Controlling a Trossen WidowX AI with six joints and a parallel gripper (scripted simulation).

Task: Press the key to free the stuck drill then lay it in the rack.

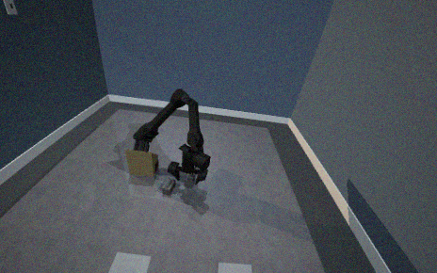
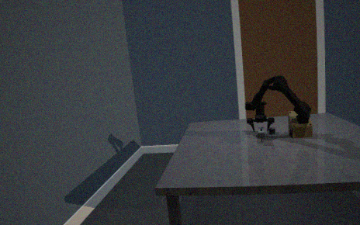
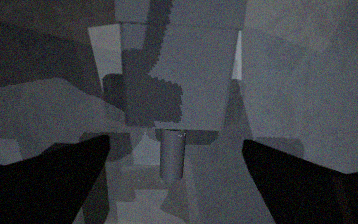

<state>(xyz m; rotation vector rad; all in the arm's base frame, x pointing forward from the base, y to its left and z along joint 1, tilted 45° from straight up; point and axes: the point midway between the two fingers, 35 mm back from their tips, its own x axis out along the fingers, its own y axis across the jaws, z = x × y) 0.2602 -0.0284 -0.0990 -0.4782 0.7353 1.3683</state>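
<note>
The drill is 6 cm to the left of my gripper tip, 3 cm above it and 1 cm ahead of it. Round my gripper tip: rack 9 cm behind, 3 cm to the right.
</note>
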